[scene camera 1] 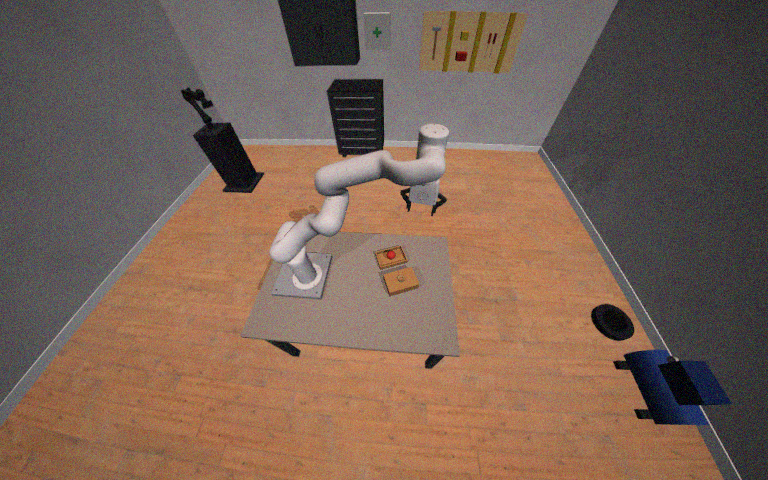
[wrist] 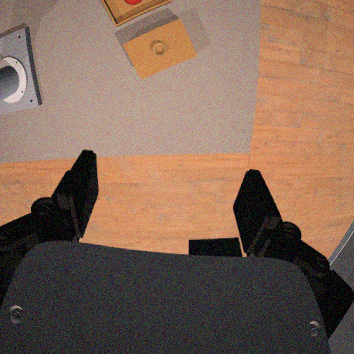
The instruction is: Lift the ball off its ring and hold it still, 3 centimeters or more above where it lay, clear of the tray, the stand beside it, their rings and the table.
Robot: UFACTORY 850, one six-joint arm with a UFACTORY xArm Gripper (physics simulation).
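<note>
A red ball [scene camera 1: 390, 254] [wrist: 133, 1] lies in the shallow wooden tray [scene camera 1: 392, 266] [wrist: 144, 13] on the table; the wrist view cuts it off at the top edge. The ring under the ball cannot be made out. The wooden stand [scene camera 1: 410, 277] [wrist: 147, 65] is a flat block beside the tray, with a small bare ring [wrist: 165, 48] on top. My gripper [scene camera 1: 421, 212] [wrist: 169, 180] is wide open and empty. It hangs high, well above the table's level and away from the ball, with its fingers pointing down.
The grey table [scene camera 1: 362, 316] [wrist: 210, 115] carries the arm's base plate [scene camera 1: 283, 289] [wrist: 34, 85] at its left. A black drawer cabinet [scene camera 1: 357, 116] stands by the back wall. A black pedestal [scene camera 1: 226, 155] stands at the left, and a blue chair [scene camera 1: 651, 384] at the right.
</note>
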